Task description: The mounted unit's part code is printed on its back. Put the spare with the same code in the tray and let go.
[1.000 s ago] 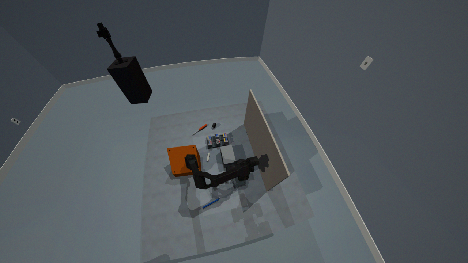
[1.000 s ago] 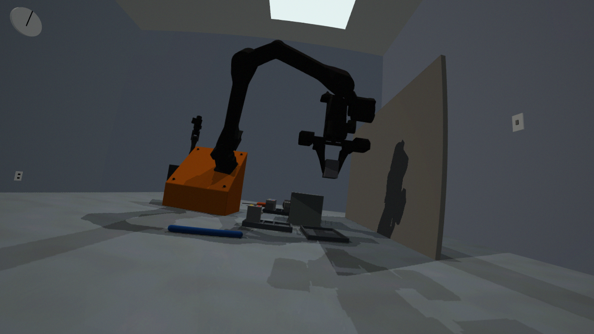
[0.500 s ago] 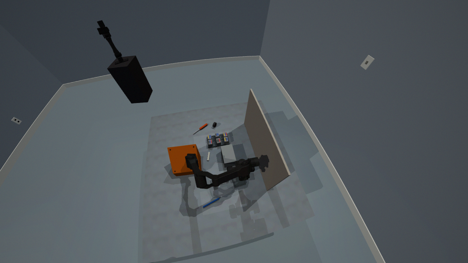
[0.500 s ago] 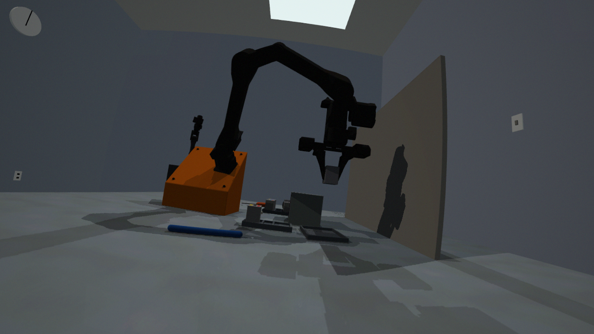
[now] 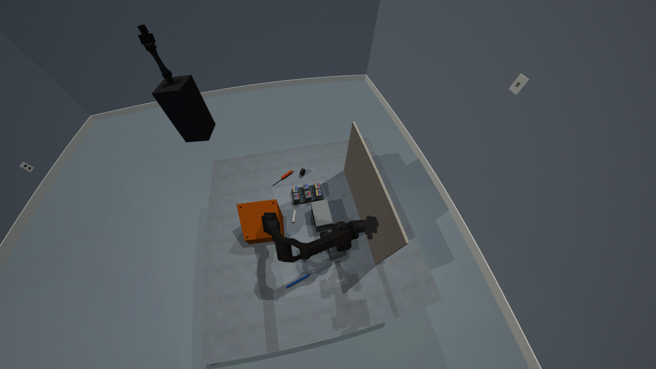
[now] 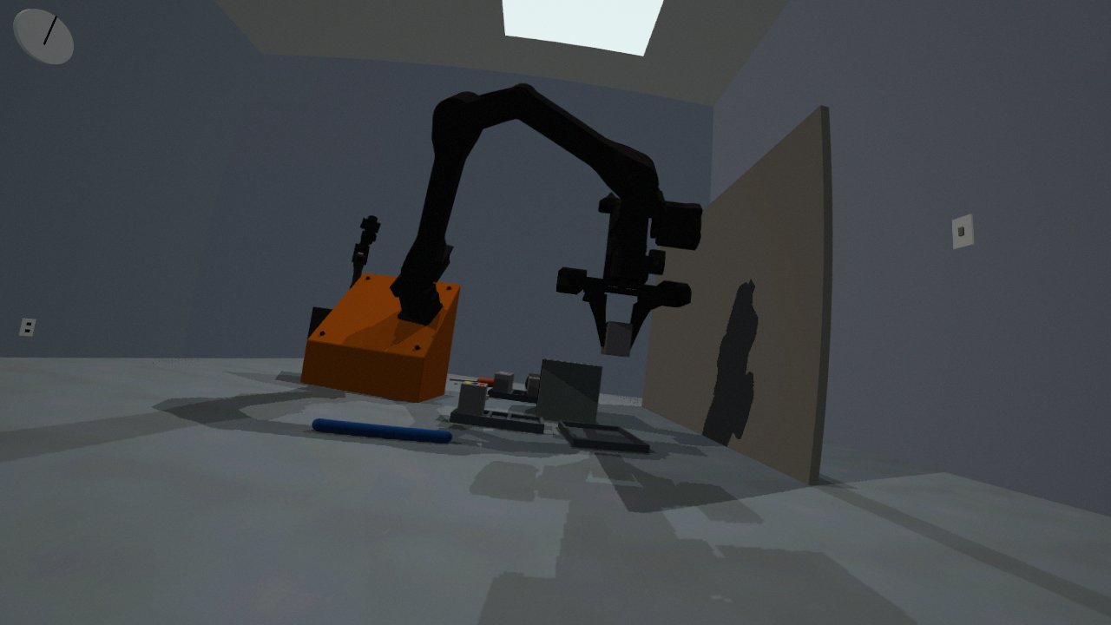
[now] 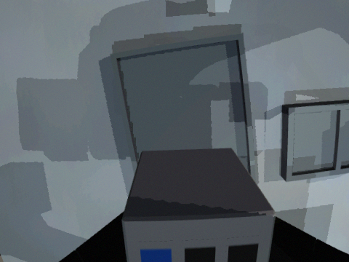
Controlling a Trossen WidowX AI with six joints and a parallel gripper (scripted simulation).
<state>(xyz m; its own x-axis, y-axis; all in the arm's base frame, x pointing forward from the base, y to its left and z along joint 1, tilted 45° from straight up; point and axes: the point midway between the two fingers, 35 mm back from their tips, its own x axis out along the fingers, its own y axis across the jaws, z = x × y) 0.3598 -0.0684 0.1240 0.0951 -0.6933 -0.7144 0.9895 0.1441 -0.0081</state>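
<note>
The dark-rimmed tray lies 10 mm behind my gripper tip and 120 mm below it. From my gripper tip the other things lie so: rack 150 mm behind, 120 mm below; grey spare block 20 mm above; mounted unit 80 mm behind, 190 mm to the left, 80 mm below.
</note>
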